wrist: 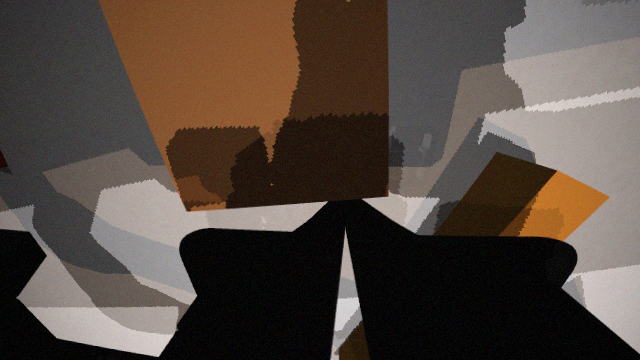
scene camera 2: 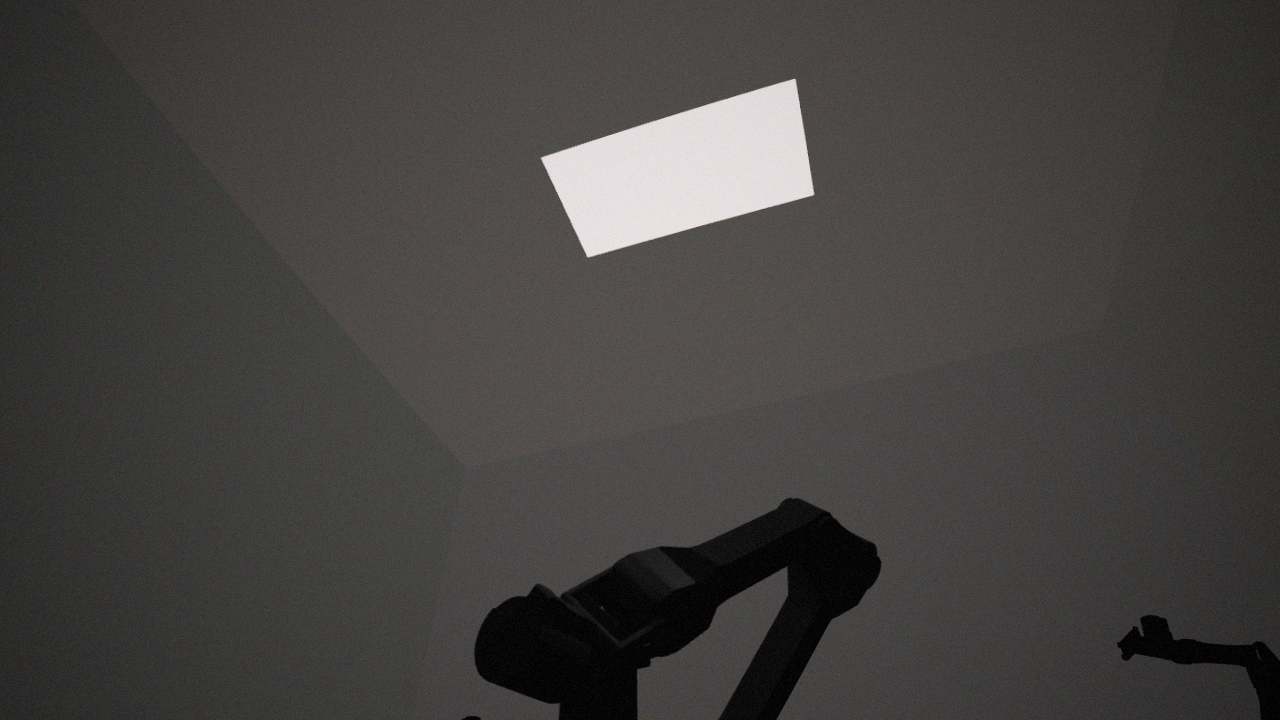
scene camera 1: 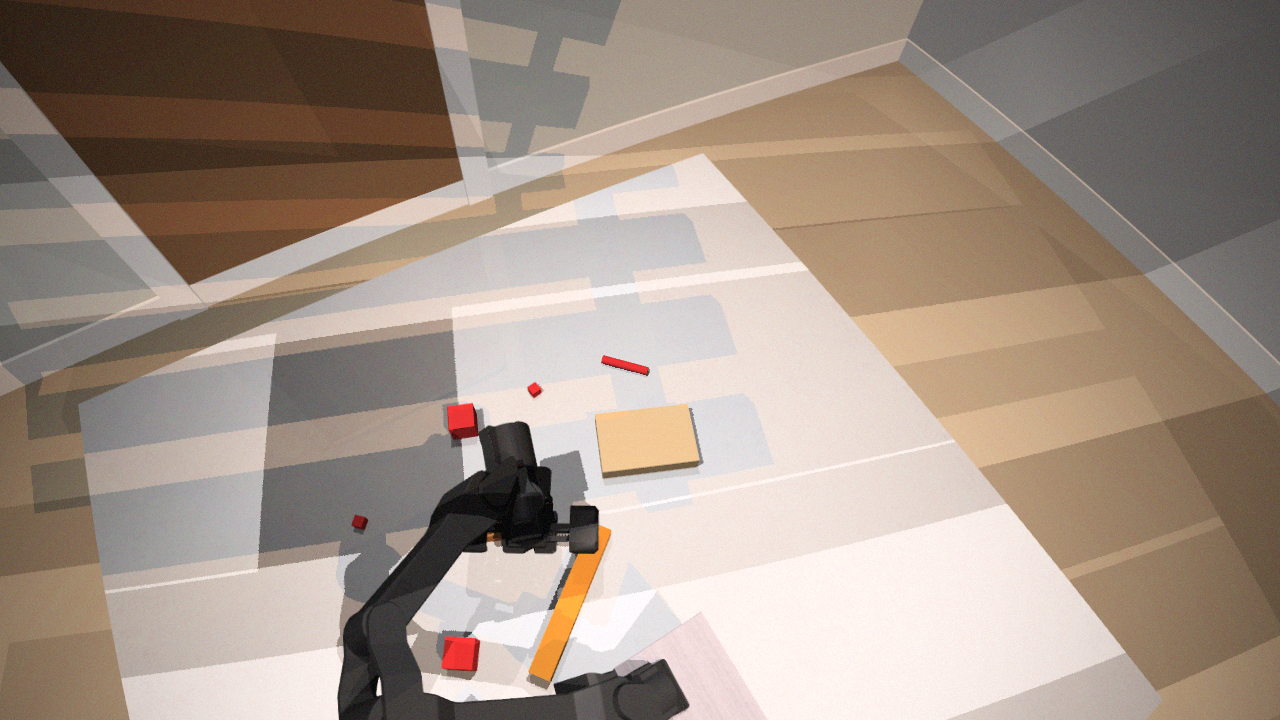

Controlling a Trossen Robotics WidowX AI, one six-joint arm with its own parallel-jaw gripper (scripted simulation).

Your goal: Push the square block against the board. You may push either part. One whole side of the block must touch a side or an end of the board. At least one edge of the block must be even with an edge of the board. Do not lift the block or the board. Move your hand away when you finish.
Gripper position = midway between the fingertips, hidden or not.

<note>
My gripper (scene camera 1: pixel 534 543) is shut, holding nothing. I also see a square orange block (wrist: pixel 247 111) and a long orange bar (scene camera 1: pixel 554 641).
My gripper also shows in the wrist view (wrist: pixel 344 199). Scene camera 2 misses the square orange block: it is out of frame. Scene camera 2 misses the long orange bar: it is out of frame.
</note>
